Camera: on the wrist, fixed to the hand. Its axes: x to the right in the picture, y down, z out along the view.
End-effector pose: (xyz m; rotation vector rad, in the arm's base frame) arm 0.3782 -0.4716 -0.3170 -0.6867 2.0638 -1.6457
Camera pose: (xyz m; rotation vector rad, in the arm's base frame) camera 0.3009 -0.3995 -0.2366 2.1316 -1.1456 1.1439
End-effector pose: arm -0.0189 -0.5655 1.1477 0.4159 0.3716 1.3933
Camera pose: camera -0.0263 -0.5488 1.0161 -0.0705 0.1579 -0.1157
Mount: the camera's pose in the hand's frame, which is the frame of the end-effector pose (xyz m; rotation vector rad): 0.0165 -0.0560 -0.1193 -0.3435 -0.2206 -1.5446
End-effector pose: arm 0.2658 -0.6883 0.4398 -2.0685 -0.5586 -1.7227
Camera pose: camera 0.1397 -0.7036 0.4786 1.1702 1.4387 1.3050
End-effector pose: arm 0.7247 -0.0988 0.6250 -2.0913 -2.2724 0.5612
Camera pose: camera 0.6975 -0.0549 0.7474 -0.1652 3.0288 -0.2381
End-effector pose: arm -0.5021 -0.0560 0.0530 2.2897 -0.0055 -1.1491
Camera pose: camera -0.4173 0.0449 0.0691 1.5761 1.9377 -1.7933
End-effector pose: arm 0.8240 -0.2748 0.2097 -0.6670 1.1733 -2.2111
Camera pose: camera 0.7222 -0.1900 0.2008 1.5310 -0.5940 1.7149
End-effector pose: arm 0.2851 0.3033 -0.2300 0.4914 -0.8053 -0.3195
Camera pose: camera 0.3806 0.2840 -0.3203 0.6792 -0.4090 -1.9266
